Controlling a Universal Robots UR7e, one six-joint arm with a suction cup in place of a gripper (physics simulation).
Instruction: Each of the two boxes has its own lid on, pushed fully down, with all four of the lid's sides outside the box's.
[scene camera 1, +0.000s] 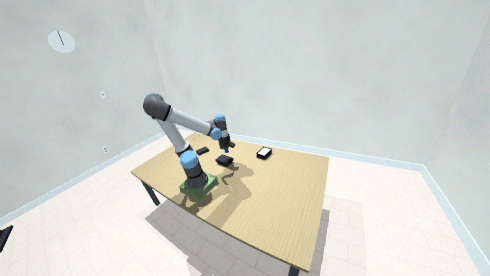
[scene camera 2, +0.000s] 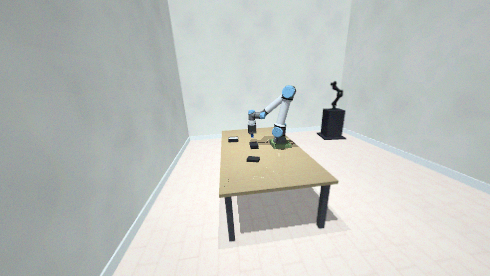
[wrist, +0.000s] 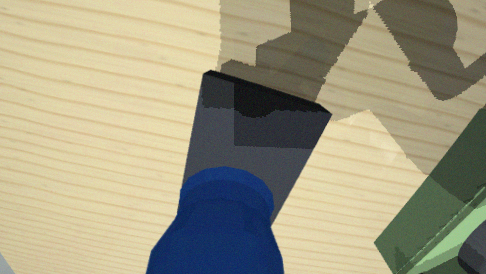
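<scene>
My suction gripper, a blue cup pointing down, is open and holds nothing. It hangs a little above the middle black block, whose dark top is flat and partly shadowed. Whether this block is a lid, or a lid on a box, I cannot tell. An open black box with a white inside stands farther along the table. A flat black piece lies on the other side of the middle block; its kind is too small to tell.
The pieces stand on a wooden table. The arm's green base plate is near the middle block. A black pedestal with a small dark arm stands on the floor beyond the table.
</scene>
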